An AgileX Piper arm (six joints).
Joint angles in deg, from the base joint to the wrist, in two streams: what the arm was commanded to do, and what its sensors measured. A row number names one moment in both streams.
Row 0, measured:
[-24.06, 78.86, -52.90, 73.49, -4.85, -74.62]
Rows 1 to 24, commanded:
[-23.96, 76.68, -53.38, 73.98, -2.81, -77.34]
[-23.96, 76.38, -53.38, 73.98, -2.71, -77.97]
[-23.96, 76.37, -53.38, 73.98, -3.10, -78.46]
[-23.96, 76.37, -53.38, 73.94, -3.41, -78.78]
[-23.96, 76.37, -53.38, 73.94, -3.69, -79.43]
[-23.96, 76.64, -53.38, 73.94, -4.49, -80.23]
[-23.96, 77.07, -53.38, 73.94, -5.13, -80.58]
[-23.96, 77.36, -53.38, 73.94, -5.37, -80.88]
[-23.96, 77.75, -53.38, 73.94, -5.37, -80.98]
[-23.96, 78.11, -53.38, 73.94, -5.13, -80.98]
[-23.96, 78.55, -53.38, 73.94, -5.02, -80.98]
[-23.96, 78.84, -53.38, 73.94, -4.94, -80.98]
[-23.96, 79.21, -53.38, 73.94, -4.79, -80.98]
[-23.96, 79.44, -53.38, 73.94, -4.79, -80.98]
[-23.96, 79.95, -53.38, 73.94, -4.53, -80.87]
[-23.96, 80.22, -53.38, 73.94, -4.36, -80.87]
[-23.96, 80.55, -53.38, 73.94, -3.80, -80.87]
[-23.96, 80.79, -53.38, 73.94, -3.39, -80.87]
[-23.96, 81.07, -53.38, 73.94, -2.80, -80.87]
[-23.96, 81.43, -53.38, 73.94, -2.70, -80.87]
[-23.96, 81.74, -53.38, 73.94, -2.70, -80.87]
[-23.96, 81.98, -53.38, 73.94, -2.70, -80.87]
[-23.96, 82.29, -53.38, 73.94, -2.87, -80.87]
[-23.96, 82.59, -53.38, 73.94, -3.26, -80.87]
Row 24, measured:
[-24.06, 81.62, -53.15, 73.49, -3.41, -80.41]
